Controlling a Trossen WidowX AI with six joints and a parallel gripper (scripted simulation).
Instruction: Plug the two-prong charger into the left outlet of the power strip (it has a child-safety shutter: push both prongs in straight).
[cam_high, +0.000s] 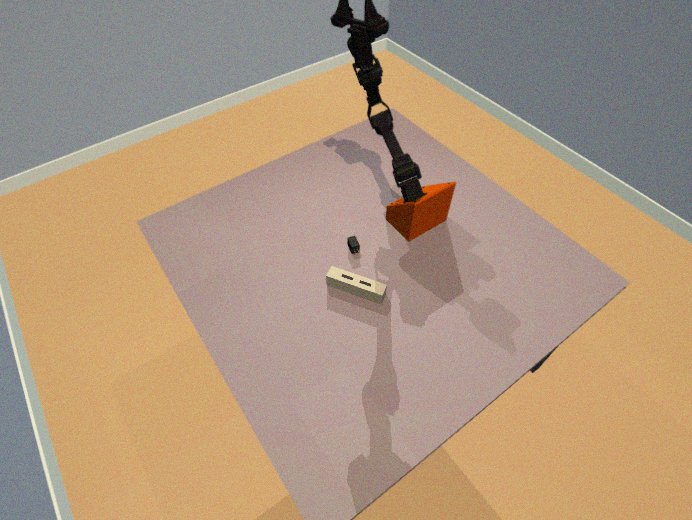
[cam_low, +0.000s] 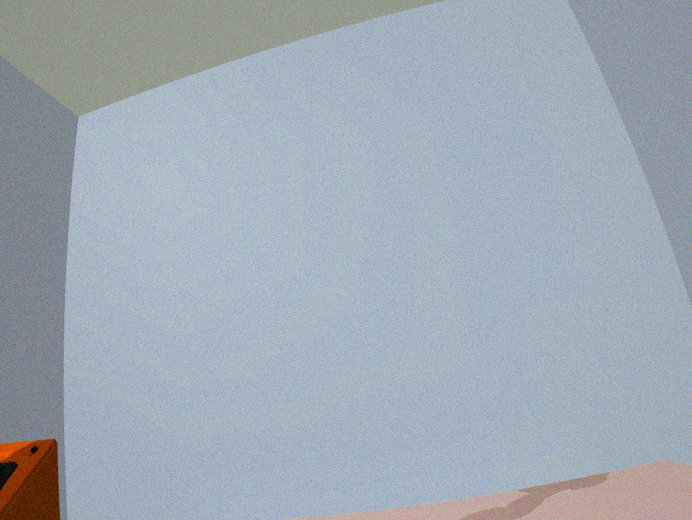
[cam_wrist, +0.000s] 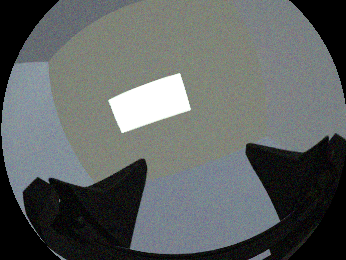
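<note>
Right now my gripper tip is 720 mm above the black two-prong charger, 260 mm to the right of it and 190 mm short of it.
</note>
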